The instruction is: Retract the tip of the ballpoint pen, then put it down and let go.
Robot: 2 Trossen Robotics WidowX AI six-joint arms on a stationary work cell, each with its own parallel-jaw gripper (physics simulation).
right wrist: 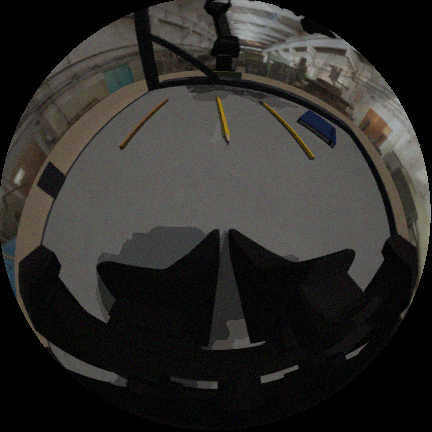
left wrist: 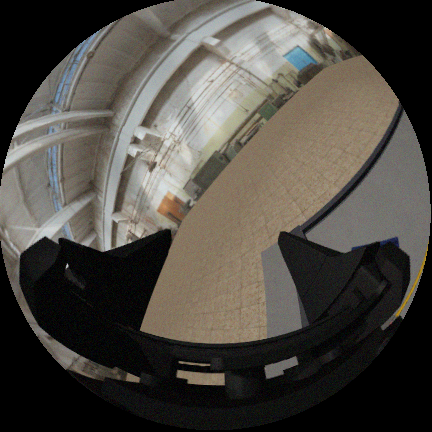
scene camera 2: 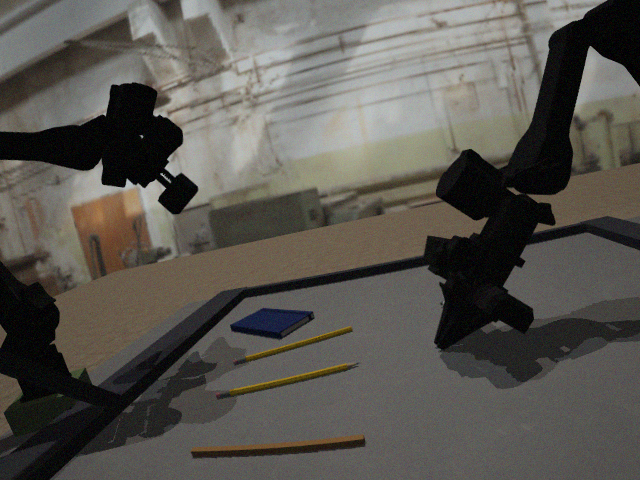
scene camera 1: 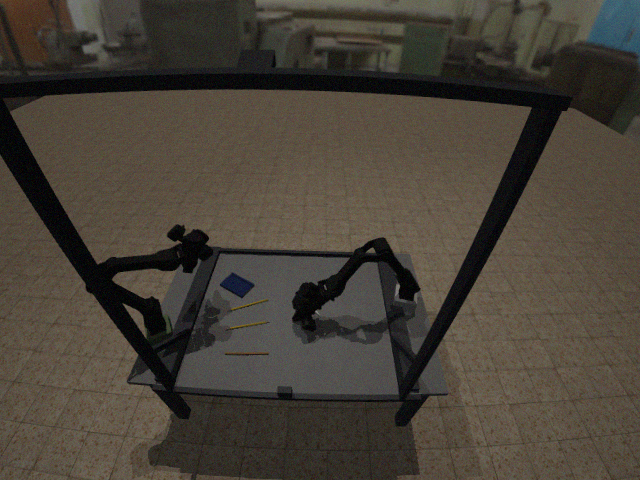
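Pixels of known places: left gripper, fingertip midpoint: [left wrist: 226,236] [scene camera 2: 162,174]; right gripper, fingertip midpoint: [right wrist: 223,234] [scene camera 2: 438,346] [scene camera 1: 292,320]; left arm's base at its link origin: [right wrist: 223,69] [scene camera 1: 157,327]; right arm's base at its link origin: [scene camera 1: 406,294].
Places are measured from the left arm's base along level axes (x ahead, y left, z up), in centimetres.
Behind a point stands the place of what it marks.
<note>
My right gripper [scene camera 1: 308,325] [scene camera 2: 439,345] @(x 52.9, y -20.7, z -3.8 cm) [right wrist: 223,234] @(x 52.9, y -20.7, z -3.8 cm) is low over the middle of the table, its fingers nearly together, with a narrow gap. In the right wrist view no pen shows in that gap. The ballpoint pen is mostly hidden behind the right gripper. A small pale piece, likely the pen [scene camera 1: 317,313] @(x 63.8, y -23.1, z -3.1 cm), shows beside the gripper in scene camera 1, and a pale sliver shows at the finger's edge in scene camera 2. Whether its tip is out cannot be seen. My left gripper [left wrist: 226,236] @(x 25.9, y 17.8, z 28.2 cm) is open and empty, raised above the table's left side.
Two yellow pencils [scene camera 1: 249,304] @(x 39.2, y -4.2, z -3.3 cm) [scene camera 2: 289,380] @(x 34.7, y -14.4, z -3.5 cm) and an orange stick [scene camera 1: 246,353] @(x 29.5, y -26.2, z -3.5 cm) [scene camera 2: 279,446] @(x 30.2, y -26.7, z -3.3 cm) [right wrist: 143,123] @(x 31.8, y -26.9, z -3.9 cm) lie on the table [scene camera 1: 330,369] @(x 55.5, y -47.8, z -4.0 cm) left of the right gripper. A blue book [scene camera 1: 237,284] @(x 38.2, y 9.2, z -2.8 cm) [scene camera 2: 271,322] @(x 37.8, y 7.5, z -2.8 cm) [right wrist: 318,128] @(x 40.9, y 4.7, z -2.8 cm) lies behind them. Dark frame posts stand at the table's sides.
</note>
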